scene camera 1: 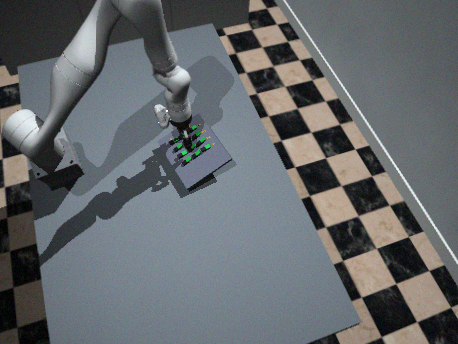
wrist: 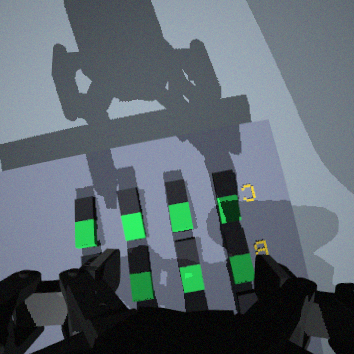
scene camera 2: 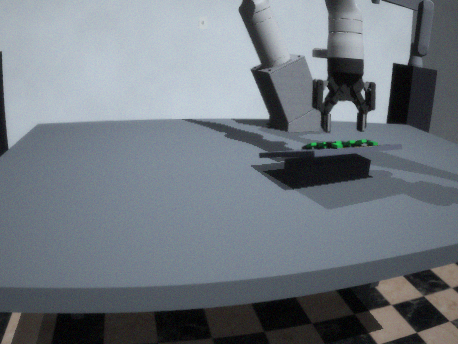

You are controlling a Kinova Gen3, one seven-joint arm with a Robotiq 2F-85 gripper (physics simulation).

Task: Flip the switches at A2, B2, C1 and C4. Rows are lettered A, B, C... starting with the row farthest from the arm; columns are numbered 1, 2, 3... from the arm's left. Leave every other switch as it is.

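Note:
The tilted lavender panel (scene camera 1: 210, 167) (scene camera 2: 392, 147) (wrist: 257, 140) carries rows of black-and-green rocker switches. My gripper (scene camera 1: 186, 139) (scene camera 2: 344, 124) (wrist: 186, 268) is open and empty, a little above the panel. In the wrist view, C1 (wrist: 229, 209) is at the right in finger shadow, so its tilt is hard to tell. C4 (wrist: 85, 232) and C2 (wrist: 181, 216) show short shadows at their near-arm ends; C3 (wrist: 133, 226) shows a longer one. B2 (wrist: 192, 278) lies between the fingers, beside B1 (wrist: 242, 268) and B3 (wrist: 141, 286). B4 is mostly hidden by a finger. A2 and row A are hidden.
A dark block (scene camera 2: 327, 171) supports the panel on the grey table (scene camera 1: 200, 260) (scene camera 2: 150, 225). The arm's base (scene camera 1: 52, 160) (scene camera 2: 292, 95) stands behind the panel. Yellow letters C (wrist: 248, 193) and B (wrist: 261, 247) mark rows. Arm shadows cross the panel and table.

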